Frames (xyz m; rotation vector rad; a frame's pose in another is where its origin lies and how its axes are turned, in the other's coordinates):
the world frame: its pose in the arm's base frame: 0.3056 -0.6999 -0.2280 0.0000 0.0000 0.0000
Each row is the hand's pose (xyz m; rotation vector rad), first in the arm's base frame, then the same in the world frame.
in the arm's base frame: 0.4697 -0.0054 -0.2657 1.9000 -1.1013 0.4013
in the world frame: 0.1641 0.6945 -0.0377 1.9000 -1.1013 0.4013
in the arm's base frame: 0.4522 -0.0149 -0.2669 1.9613 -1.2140 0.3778
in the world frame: 0.1466 0.6850 -0.0389 1.9613 -1.2140 0.3778
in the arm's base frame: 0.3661 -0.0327 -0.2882 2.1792 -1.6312 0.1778
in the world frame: 0.0605 0.6672 -0.0602 2.1792 -1.6312 0.1778
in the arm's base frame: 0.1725 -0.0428 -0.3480 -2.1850 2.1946 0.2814
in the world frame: -0.1331 0.6571 -0.1200 -2.1850 2.1946 0.2814
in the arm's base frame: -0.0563 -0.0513 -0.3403 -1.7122 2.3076 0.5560
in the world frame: -0.3619 0.6486 -0.1123 -1.7122 2.3076 0.5560
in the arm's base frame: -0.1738 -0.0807 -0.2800 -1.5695 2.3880 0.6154
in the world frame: -0.4794 0.6192 -0.0520 -1.5695 2.3880 0.6154
